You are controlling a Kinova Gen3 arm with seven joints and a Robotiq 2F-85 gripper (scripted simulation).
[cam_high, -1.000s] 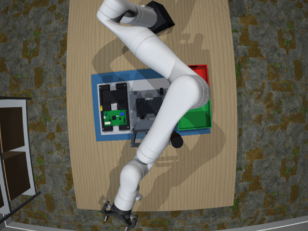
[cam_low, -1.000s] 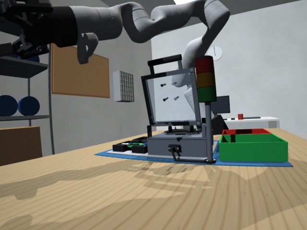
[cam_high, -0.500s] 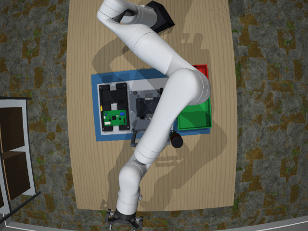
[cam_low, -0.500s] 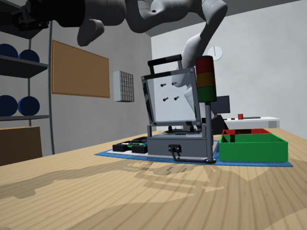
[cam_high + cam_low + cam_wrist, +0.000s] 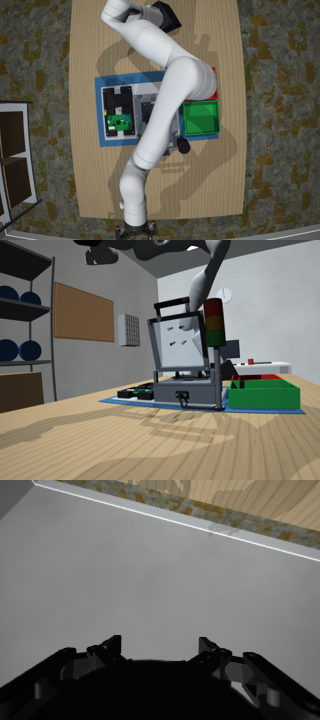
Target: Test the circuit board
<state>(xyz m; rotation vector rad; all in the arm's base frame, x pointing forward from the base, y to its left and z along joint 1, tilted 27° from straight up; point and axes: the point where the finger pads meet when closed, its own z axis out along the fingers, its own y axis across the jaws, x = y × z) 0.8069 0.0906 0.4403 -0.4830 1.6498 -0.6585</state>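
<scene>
My gripper is now 420 mm past the green circuit board, 90 mm to the left of it and 320 mm above it. The rest, counted from my hand: black hook: 530 mm behind, 140 mm to the left, 250 mm below; then clear lid: 340 mm behind, 80 mm to the left, 160 mm below; then green bin: 430 mm behind, 280 mm to the left, 330 mm below.
</scene>
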